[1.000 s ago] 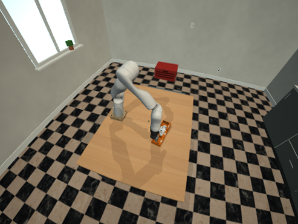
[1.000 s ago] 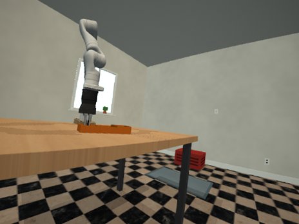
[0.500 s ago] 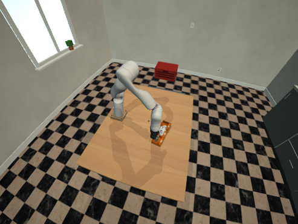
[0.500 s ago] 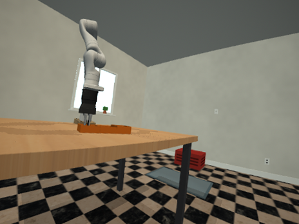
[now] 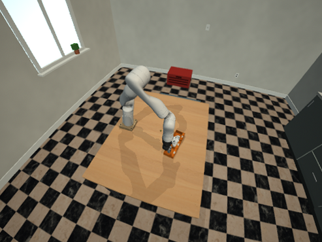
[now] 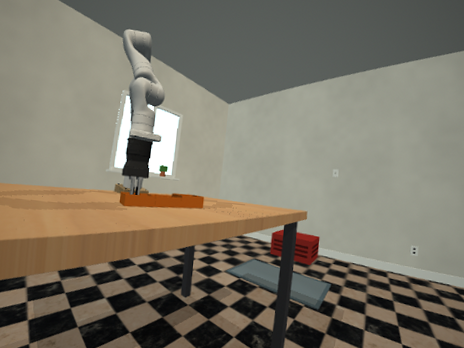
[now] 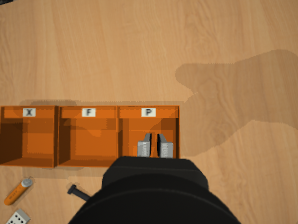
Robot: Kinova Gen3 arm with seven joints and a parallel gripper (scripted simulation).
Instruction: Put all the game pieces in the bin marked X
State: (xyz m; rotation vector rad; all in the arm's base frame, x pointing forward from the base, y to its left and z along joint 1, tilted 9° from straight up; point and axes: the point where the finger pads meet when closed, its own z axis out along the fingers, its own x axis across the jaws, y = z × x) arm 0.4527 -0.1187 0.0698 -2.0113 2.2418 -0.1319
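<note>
My gripper is now 9 cm to the right of the orange bin row, 2 cm above it and 1 cm short of it. The rest, counted from my hand: orange battery 23 cm to the left, 7 cm behind, 3 cm below; then brass nut 18 cm to the left, 15 cm behind, 3 cm below; then black screw 13 cm to the left, 8 cm behind, 3 cm below.
</note>
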